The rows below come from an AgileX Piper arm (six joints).
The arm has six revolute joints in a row. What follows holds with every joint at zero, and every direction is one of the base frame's. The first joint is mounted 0.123 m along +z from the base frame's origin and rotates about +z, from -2.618 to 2.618 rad. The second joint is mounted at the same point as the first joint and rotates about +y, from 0 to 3.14 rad. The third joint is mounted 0.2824 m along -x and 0.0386 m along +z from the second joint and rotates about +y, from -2.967 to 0 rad. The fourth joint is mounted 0.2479 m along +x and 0.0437 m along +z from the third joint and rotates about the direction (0.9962, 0, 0.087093), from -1.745 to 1.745 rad. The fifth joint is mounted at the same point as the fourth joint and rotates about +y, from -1.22 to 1.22 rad. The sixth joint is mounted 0.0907 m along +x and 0.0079 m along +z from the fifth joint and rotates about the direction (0.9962, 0, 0.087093), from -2.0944 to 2.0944 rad. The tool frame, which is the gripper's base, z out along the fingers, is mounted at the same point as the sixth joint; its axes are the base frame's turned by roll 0, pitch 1.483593 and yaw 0 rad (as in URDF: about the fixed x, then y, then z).
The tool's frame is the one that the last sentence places.
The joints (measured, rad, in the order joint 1, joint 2, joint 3, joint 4, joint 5, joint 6), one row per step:
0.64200 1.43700 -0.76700 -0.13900 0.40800 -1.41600
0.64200 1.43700 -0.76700 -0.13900 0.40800 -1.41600
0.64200 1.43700 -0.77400 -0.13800 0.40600 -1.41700
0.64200 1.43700 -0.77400 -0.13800 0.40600 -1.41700
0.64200 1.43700 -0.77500 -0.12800 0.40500 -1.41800
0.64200 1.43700 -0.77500 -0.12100 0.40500 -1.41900
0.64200 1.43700 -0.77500 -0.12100 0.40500 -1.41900
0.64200 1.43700 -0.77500 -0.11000 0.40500 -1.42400
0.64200 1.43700 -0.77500 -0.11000 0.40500 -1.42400
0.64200 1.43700 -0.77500 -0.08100 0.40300 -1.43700
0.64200 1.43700 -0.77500 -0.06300 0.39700 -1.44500
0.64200 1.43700 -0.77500 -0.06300 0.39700 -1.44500
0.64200 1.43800 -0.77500 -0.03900 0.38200 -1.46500
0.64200 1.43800 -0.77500 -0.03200 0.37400 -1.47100
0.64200 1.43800 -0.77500 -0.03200 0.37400 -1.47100
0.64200 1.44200 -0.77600 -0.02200 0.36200 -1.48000
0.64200 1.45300 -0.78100 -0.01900 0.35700 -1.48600
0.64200 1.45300 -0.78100 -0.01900 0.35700 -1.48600
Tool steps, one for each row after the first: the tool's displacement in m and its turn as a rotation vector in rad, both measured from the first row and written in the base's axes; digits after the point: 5 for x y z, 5 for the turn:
0.00000 0.00000 0.00000 0.00000 0.00000 0.00000
0.00117 0.00095 0.00200 0.00569 -0.00689 0.00051
0.00117 0.00095 0.00200 0.00569 -0.00689 0.00051
0.00115 0.00139 0.00228 0.01317 -0.00372 -0.00402
0.00099 0.00158 0.00226 0.01739 -0.00051 -0.00703
0.00099 0.00158 0.00226 0.01739 -0.00051 -0.00703
0.00073 0.00188 0.00222 0.02239 0.00353 -0.00890
0.00073 0.00188 0.00222 0.02239 0.00353 -0.00890
0.00018 0.00278 0.00224 0.03702 0.01262 -0.01382
0.00012 0.00357 0.00250 0.04916 0.01453 -0.01659
0.00012 0.00357 0.00250 0.04916 0.01453 -0.01659
0.00054 0.00500 0.00297 0.06464 0.00936 -0.01233
0.00085 0.00556 0.00338 0.07145 0.00463 -0.01082
0.00085 0.00556 0.00338 0.07145 0.00463 -0.01082
0.00180 0.00671 0.00318 0.07944 -0.00041 -0.00851
0.00361 0.00820 0.00176 0.07804 -0.00003 -0.00524
0.00361 0.00820 0.00176 0.07804 -0.00003 -0.00524

